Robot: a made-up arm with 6 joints.
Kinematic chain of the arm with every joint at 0, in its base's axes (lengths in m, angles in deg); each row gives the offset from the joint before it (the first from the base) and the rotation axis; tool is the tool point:
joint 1: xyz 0 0 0.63 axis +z
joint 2: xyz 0.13 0 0 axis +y
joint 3: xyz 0 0 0.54 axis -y
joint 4: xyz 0 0 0.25 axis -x
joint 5: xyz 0.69 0 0 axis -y
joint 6: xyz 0.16 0 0 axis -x
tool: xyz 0 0 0
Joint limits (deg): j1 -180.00..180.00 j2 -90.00..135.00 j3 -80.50..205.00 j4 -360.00..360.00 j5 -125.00..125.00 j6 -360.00..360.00
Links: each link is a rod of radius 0.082 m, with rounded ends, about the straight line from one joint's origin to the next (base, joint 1, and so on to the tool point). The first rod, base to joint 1, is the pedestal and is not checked.
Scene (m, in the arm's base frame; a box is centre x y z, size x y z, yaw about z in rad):
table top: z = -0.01
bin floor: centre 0.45 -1.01 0 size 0.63 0.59 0.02 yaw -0.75
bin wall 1: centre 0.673 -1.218 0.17 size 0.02 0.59 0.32 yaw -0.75
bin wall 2: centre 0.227 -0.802 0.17 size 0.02 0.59 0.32 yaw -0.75
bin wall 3: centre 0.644 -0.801 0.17 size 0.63 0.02 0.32 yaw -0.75
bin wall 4: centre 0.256 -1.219 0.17 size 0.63 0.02 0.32 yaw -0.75
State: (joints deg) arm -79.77 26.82 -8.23 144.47 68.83 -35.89
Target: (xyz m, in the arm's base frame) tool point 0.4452 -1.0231 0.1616
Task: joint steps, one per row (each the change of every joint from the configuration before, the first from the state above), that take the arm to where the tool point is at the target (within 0.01 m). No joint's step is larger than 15 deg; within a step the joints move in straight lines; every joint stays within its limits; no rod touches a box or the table.
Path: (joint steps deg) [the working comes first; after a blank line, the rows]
Joints at the target: -70.70 70.64 5.82 139.84 52.58 -35.89
Straight joint move there: clear.

1: 3.02 14.61 4.68 -1.54 -5.42 0.00
2: 3.03 14.61 4.69 -1.55 -5.41 0.00
3: 3.02 14.60 4.68 -1.54 -5.42 0.00

